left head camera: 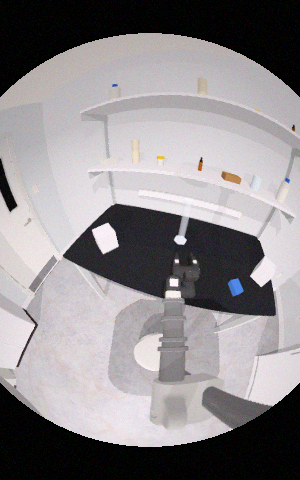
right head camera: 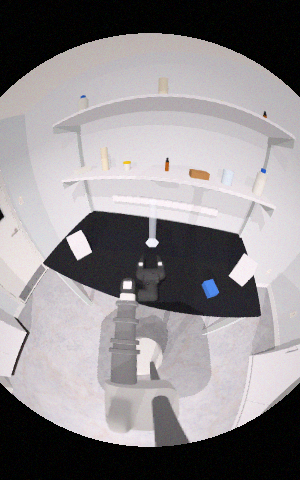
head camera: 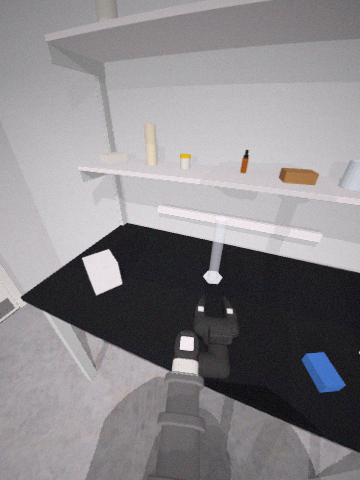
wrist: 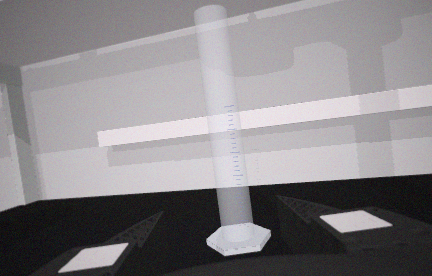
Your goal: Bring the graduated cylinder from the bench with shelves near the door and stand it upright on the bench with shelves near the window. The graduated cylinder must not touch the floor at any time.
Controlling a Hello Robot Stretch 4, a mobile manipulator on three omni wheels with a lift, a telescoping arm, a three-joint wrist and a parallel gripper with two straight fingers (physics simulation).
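Places are measured from the robot's base along level axes (x ahead, y left, z up), in centimetres.
Pixels of known places: gripper, fingertip midpoint: [left head camera: 183, 253] [right head camera: 149, 255] [head camera: 213, 297] [wrist: 222, 223]; robot's base, link origin: [left head camera: 154, 350] [right head camera: 141, 354].
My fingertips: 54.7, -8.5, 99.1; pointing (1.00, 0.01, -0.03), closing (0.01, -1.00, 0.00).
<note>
Ahead of a thing's pixels: the offset from my fingertips to its top centre, as dx, dy, dz. "spot": to the spot under its first point. Level surfaces: height alone.
The graduated cylinder {+20.9, -1.9, +21.7} [head camera: 216, 250] [left head camera: 184, 222] [right head camera: 152, 225] [wrist: 225, 130], clear with a hexagonal foot and blue marks, stands upright on the black top of the bench with shelves {dz -10.4} [head camera: 150, 260] [left head camera: 145, 250] [right head camera: 120, 250]. My gripper [head camera: 215, 301] [left head camera: 185, 258] [right head camera: 150, 260] [wrist: 222, 223] is open and empty, low over the bench on the near side of the cylinder. In the wrist view the cylinder's foot shows between the two fingertips, a little ahead of them. Whether this bench is the one near the door or the one near the window I cannot tell for certain; a door shows at the left.
A white block {+12.4, +48.8, +2.6} [head camera: 102, 271] [left head camera: 105, 238] [right head camera: 79, 244] lies left on the bench, a blue block {-17.7, -32.9, -6.4} [head camera: 323, 372] [left head camera: 235, 287] [right head camera: 210, 288] right. Another white block {-10.9, -58.5, +2.6} [left head camera: 263, 271] [right head camera: 243, 269] lies far right. The lower shelf [head camera: 200, 180] above holds bottles, a jar and a brown box {spot: +26.4, -28.0, +37.9} [head camera: 298, 176].
</note>
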